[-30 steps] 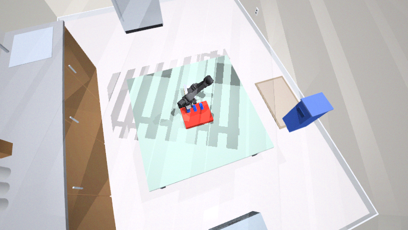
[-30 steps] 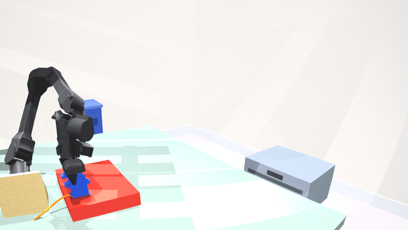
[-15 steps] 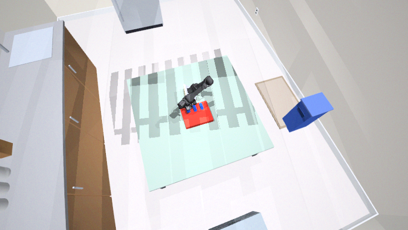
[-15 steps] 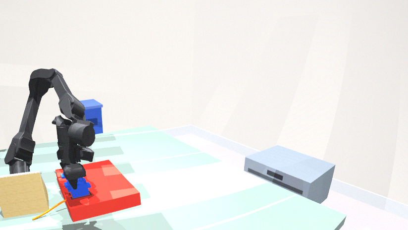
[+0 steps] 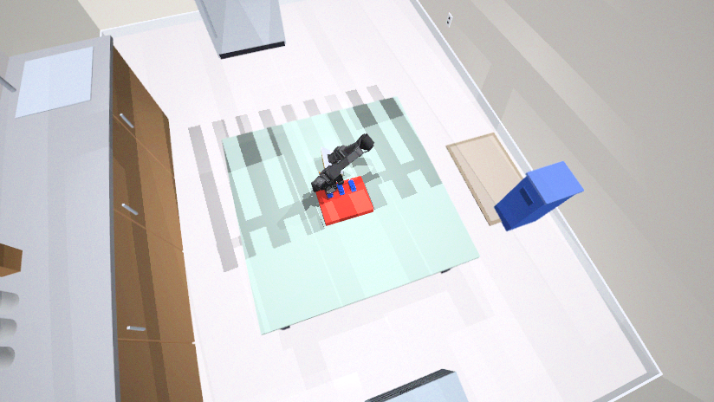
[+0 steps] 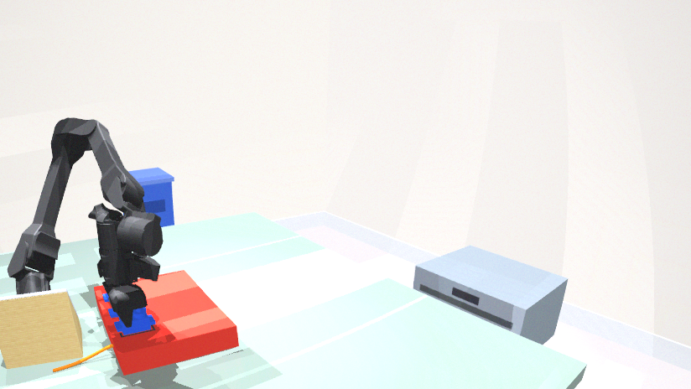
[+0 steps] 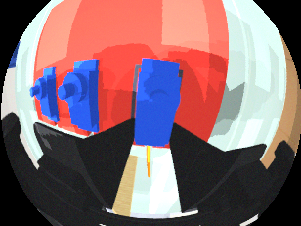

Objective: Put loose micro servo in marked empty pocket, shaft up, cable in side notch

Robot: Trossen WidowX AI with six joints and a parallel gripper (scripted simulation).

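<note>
The red deck is 11 cm ahead of my gripper tip, 9 cm to the left of it and 4 cm below it.
</note>
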